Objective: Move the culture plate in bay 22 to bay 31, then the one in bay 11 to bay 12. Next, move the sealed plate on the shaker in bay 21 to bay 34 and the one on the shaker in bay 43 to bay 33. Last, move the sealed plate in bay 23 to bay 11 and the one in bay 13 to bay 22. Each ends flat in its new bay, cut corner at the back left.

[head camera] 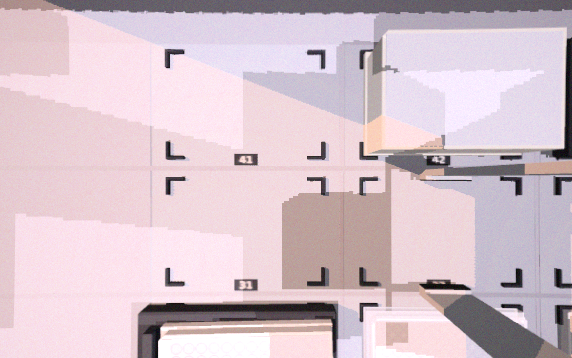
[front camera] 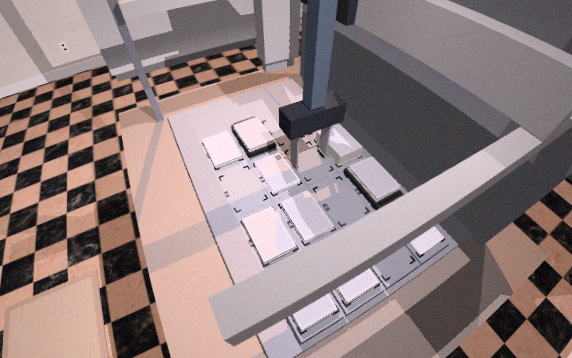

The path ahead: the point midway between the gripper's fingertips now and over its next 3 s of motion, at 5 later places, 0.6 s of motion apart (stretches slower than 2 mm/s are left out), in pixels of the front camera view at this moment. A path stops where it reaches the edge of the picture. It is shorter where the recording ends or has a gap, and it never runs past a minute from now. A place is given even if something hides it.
My gripper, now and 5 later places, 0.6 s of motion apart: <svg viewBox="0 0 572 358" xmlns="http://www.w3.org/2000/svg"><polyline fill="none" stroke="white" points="308,159 308,154 309,146 310,139 310,131 311,123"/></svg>
